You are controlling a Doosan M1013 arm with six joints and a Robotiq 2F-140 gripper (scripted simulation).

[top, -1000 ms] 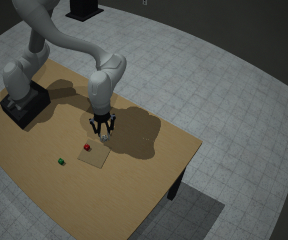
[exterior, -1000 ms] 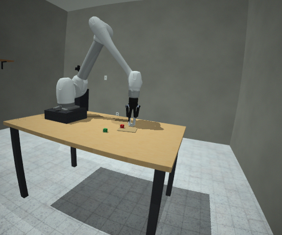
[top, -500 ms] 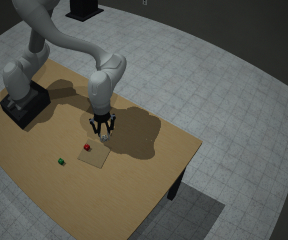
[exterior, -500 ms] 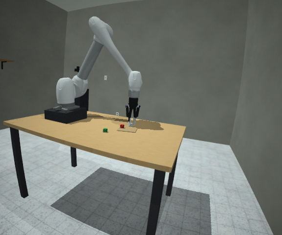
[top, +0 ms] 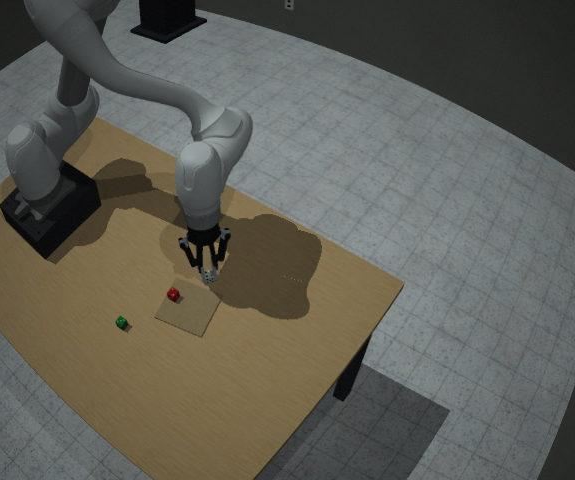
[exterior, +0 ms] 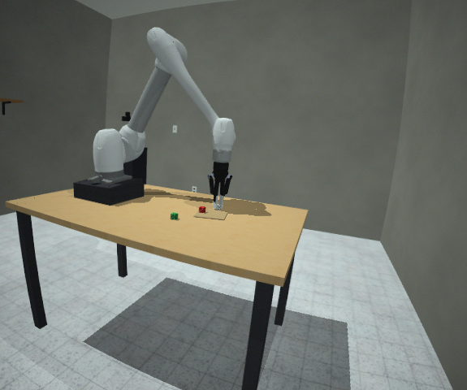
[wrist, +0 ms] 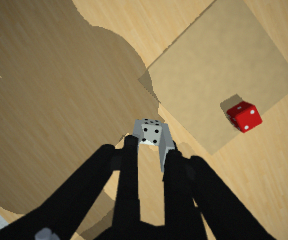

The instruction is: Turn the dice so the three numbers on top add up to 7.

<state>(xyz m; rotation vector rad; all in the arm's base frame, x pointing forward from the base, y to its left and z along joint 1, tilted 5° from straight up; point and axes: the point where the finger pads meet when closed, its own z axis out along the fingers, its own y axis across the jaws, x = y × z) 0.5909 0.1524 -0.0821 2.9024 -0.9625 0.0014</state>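
Now: hand 100 mm to the left of the tan mat, 40 mm above it and 20 mm short of it. Also, from my hand: red die 110 mm to the right, 30 mm behind, 20 mm below; white die 30 mm below; green die 270 mm to the right, 80 mm behind, 30 mm below.
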